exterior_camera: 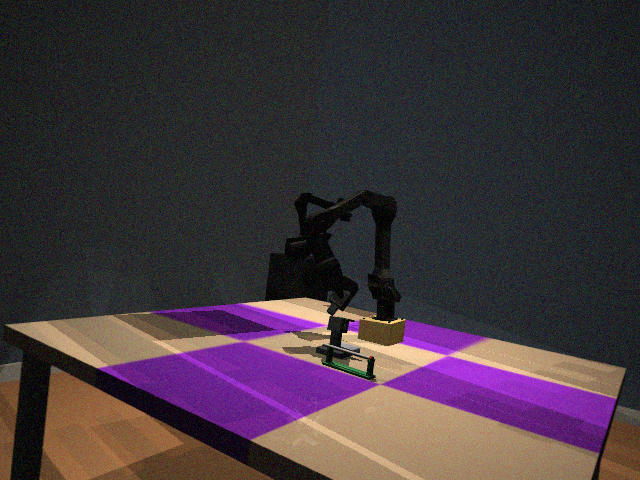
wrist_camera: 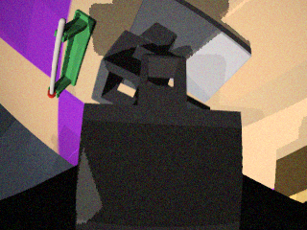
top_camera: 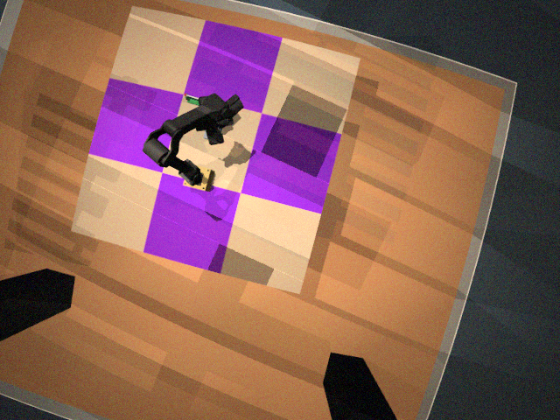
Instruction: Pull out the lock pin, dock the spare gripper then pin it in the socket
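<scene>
My gripper tip is 150 mm short of the green rack, 120 mm to the right of it and 120 mm above it. From my gripper tip the other things lie so: spare gripper: 10 mm to the right, 10 mm above; then mount: 90 mm below, 30 mm ahead, 20 mm to the left.
</scene>
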